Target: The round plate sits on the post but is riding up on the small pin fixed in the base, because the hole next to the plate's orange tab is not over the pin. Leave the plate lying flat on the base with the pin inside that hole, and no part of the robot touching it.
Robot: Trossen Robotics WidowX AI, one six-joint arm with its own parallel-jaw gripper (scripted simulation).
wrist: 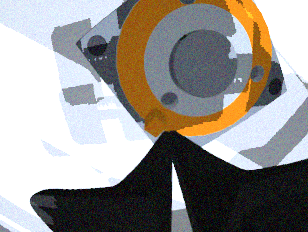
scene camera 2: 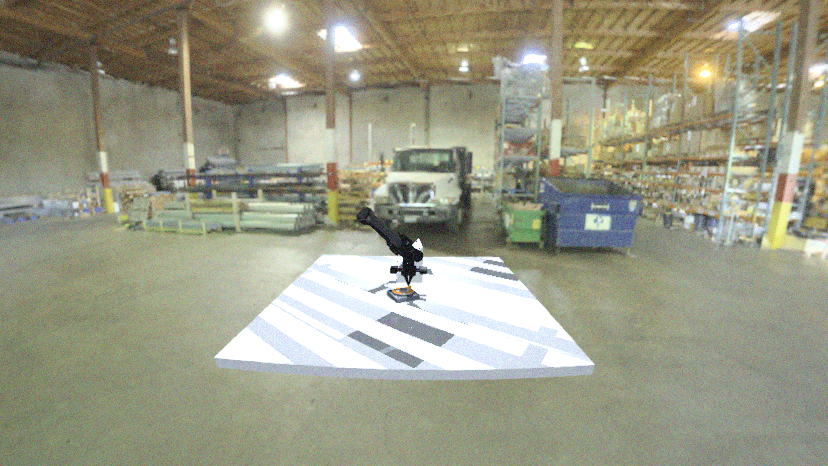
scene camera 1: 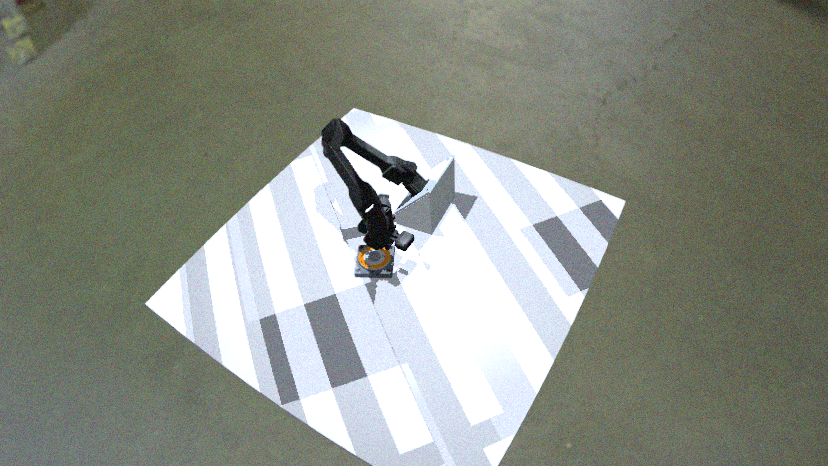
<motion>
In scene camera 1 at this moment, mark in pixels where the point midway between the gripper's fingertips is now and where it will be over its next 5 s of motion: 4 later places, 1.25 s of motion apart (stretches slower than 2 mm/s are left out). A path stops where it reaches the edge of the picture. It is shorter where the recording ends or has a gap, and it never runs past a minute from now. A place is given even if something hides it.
My gripper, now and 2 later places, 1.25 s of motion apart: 387, 249; 388, 259; 377, 266
</motion>
